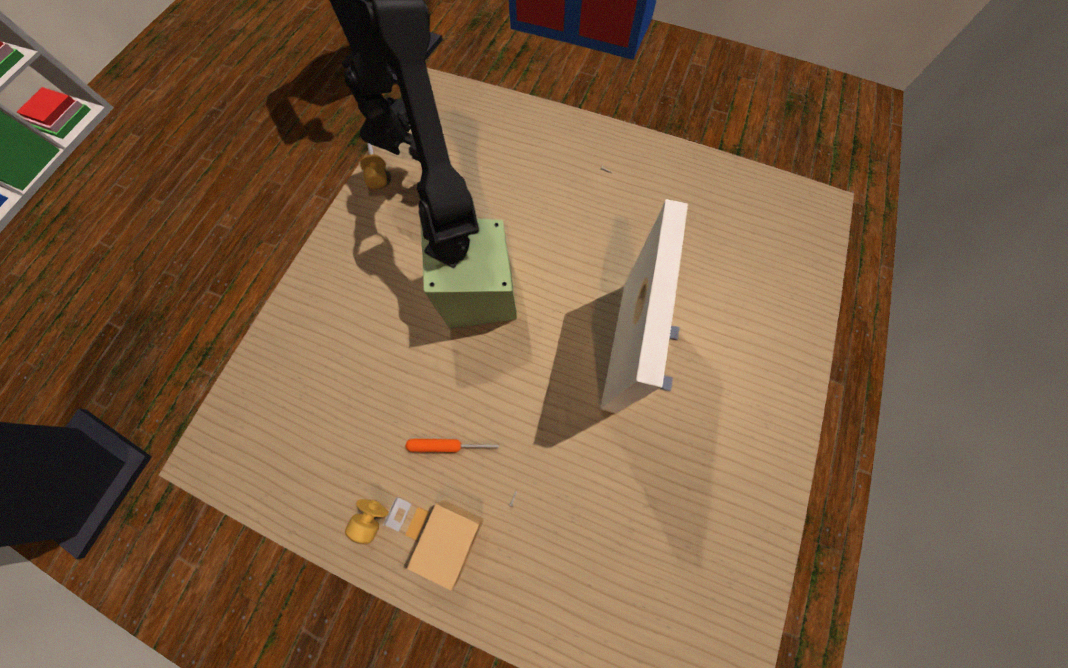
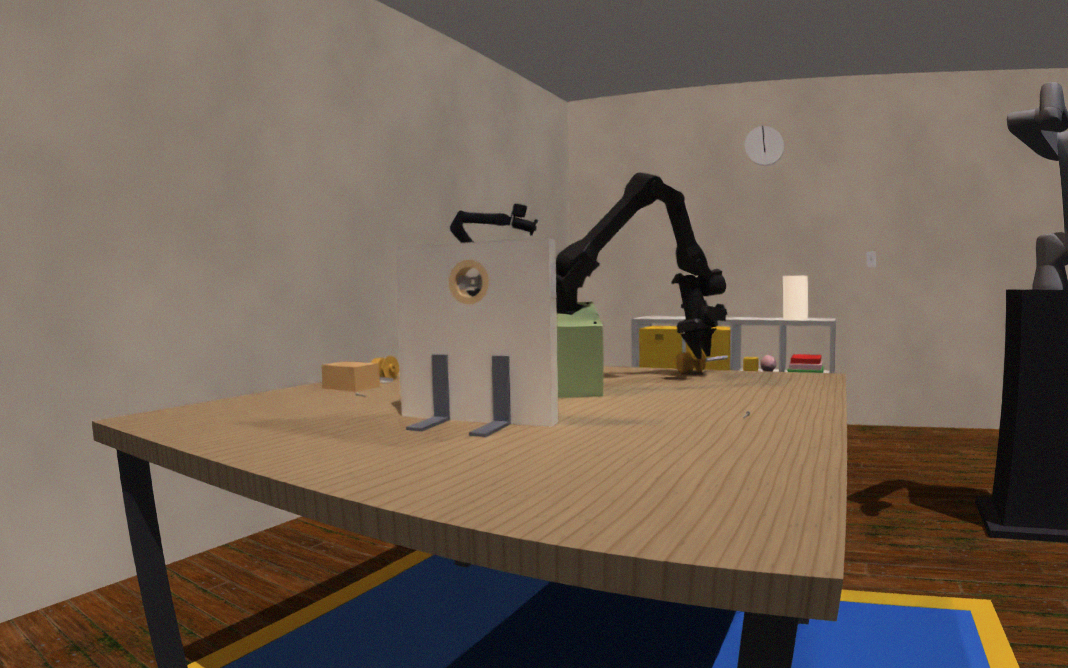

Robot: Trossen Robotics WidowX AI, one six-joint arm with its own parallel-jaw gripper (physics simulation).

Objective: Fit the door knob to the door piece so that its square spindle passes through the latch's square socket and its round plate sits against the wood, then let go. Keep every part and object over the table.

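Frame: origin at the arm's base, x ahead, y left, z up, level; millimetres.
Seen in the pictures: gripper, between the fingertips: (image 1: 412,158) (image 2: 704,357); arm's base, origin of its link: (image 1: 447,248) (image 2: 564,308).
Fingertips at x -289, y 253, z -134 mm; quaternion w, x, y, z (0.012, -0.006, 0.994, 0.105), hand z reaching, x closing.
Pixels of each thing's middle, then the offset from my fingertips to it. "*": a spot on its surface instead.
- dark brass door knob, a spot on its surface: (image 2: 689,362) (image 1: 385,173) * 57 mm back, 59 mm right, 21 mm down
- tan wooden door piece, middle of its body: (image 1: 447,542) (image 2: 350,375) 521 mm ahead, 739 mm right, 24 mm down
- yellow knob, middle of its body: (image 1: 366,520) (image 2: 384,368) 359 mm ahead, 776 mm right, 24 mm down
- white upright panel, middle of its body: (image 2: 473,332) (image 1: 637,322) 674 mm ahead, 226 mm right, 105 mm up
- orange screwdriver, middle of its body: (image 1: 452,445) 439 mm ahead, 579 mm right, 41 mm down
- small screw, middle of its body: (image 1: 513,498) 598 mm ahead, 615 mm right, 52 mm down
A dark brass door knob (image 1: 375,171) (image 2: 689,362) lies near the table's back left corner, its spindle pointing sideways. My gripper (image 1: 383,150) (image 2: 695,347) is open and empty, pointing down just above the knob and close to it. The tan wooden door piece (image 1: 441,545) (image 2: 350,374) lies flat at the front left, with its pale latch plate (image 1: 398,514) sticking out. A yellow knob (image 1: 365,521) (image 2: 390,366) sits at the latch's far end. The gripper is far from the door piece.
The arm stands on a green base block (image 1: 481,278) (image 2: 579,351). A white upright panel (image 1: 657,298) (image 2: 512,332) with a round hole stands on grey brackets mid-table. An orange screwdriver (image 1: 433,445) and a small screw (image 1: 512,500) lie near the front. The table edge runs close behind the dark knob.
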